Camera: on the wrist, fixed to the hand. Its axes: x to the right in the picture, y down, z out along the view.
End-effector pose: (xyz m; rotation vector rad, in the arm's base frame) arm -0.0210 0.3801 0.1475 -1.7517 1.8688 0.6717
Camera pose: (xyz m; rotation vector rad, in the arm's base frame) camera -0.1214 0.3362 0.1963 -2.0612 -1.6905 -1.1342
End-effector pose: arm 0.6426 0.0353 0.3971 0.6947 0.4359 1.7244
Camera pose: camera 0.5241 0.0211 0.4089 -0.7081 0.9577 -1.1703
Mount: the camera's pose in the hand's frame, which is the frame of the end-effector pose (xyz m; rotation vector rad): 0.0074 0.0989 -0.0675 -0.0912 -0.6184 3.0601
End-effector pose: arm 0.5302 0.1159 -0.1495 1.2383 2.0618 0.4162
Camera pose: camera 0.5447 0.1762 -0.0468 2.4965 -1.6539 0.8285
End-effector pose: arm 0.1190 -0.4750 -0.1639 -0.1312 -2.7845 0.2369
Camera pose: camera 0.1414 -0.3670 -0.1166 2.5518 0.0001 -0.4002
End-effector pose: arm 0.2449 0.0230 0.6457 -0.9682 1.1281 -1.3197
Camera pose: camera 0.2003 0.0260 0.5344 0.7692 0.7151 1.4276
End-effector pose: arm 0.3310 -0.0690 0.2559 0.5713 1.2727 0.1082
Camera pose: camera 0.2939 0.0418 0.2832 1.6843 -1.2105 2.1365
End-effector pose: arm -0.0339 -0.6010 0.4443 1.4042 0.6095 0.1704
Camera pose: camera -0.0374 -0.5209 0.5336 0.8460 -2.3929 1.8372
